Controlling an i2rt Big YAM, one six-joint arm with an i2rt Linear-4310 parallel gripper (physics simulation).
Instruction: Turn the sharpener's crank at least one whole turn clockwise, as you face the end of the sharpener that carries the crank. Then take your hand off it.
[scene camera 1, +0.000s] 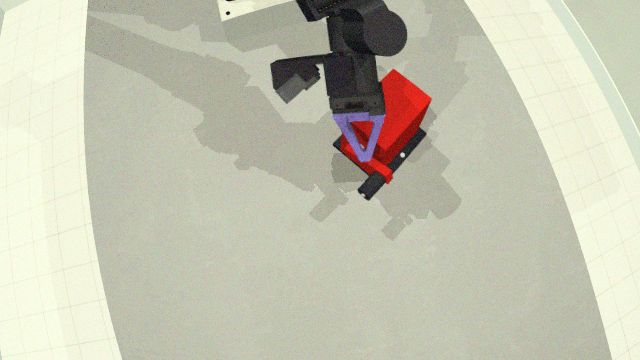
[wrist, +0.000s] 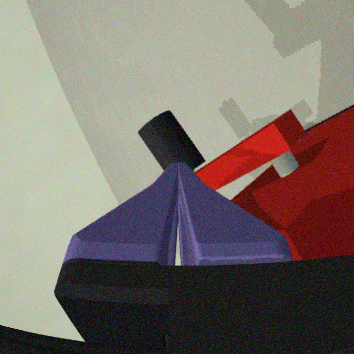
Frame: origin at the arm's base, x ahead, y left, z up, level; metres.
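Seen in the pictures: gripper, between the fingertips: (scene camera 1: 365, 161) (wrist: 177, 174).
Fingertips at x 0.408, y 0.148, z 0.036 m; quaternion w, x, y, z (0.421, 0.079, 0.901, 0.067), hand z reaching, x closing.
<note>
Pixels of each thing's middle, then the offset from my fingertips to it. "pt": a spot on its surface instead. Level surfaces: height alone.
- red sharpener, a spot on its surface: (wrist: 325, 220) pt dy -0.016, dx -0.069, dz -0.002 m
- black base, a spot on its surface: (scene camera 1: 420, 137) pt dy +0.117, dx -0.075, dz -0.108 m
- black cylindrical handle, a spot on its surface: (wrist: 172, 140) (scene camera 1: 365, 180) pt dy -0.001, dx +0.022, dz -0.015 m
- grey shaft, middle of its body: (wrist: 282, 159) dy -0.001, dx -0.032, dz -0.034 m
- grey surface, height of its surface: dz -0.116 m
The red sharpener (scene camera 1: 407, 107) (wrist: 325, 220) stands on a black base (scene camera 1: 420, 137), its crank end toward the lower left in the scene view. The red crank arm (scene camera 1: 382, 170) (wrist: 250, 155) reaches out to a black cylindrical handle (scene camera 1: 371, 185) (wrist: 172, 140). In the wrist view a grey shaft (wrist: 286, 163) joins the arm to the body. My gripper (scene camera 1: 365, 159) (wrist: 177, 174) is shut and empty. Its purple tips are over the crank arm in the scene view and overlap the handle's near end in the wrist view; whether they touch is unclear.
A white plate with dark holes (scene camera 1: 240, 10) lies at the top of the scene view. The black robot arm (scene camera 1: 352, 75) comes down from the top and covers part of the sharpener. Pale tiled areas (scene camera 1: 45, 200) (scene camera 1: 540, 125) border the grey surface (scene camera 1: 300, 280).
</note>
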